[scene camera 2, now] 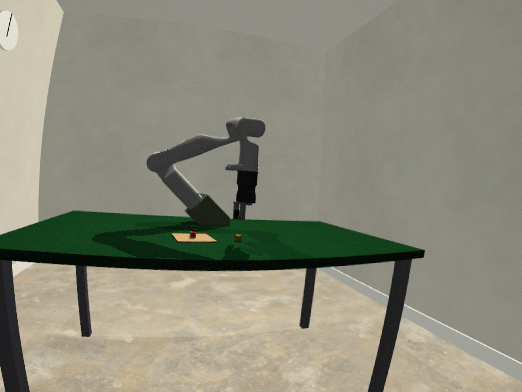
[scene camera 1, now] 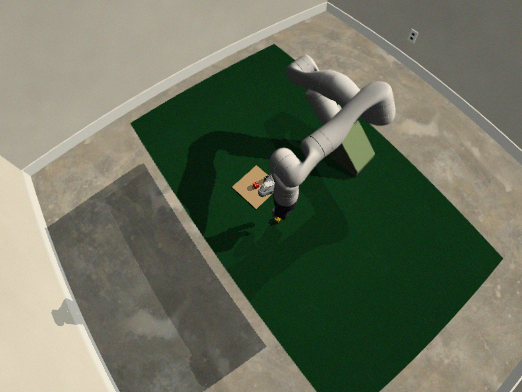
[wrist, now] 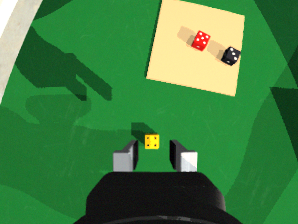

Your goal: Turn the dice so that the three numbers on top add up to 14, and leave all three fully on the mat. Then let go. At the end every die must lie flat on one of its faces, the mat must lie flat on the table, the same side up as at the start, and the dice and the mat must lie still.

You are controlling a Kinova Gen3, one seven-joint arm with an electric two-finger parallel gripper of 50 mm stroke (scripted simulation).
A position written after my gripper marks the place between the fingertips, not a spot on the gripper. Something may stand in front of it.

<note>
In view: my gripper (scene camera 2: pixel 238 219) and a tan mat (scene camera 1: pixel 244 186).
My gripper is seen too in the wrist view (wrist: pixel 154 150).
</note>
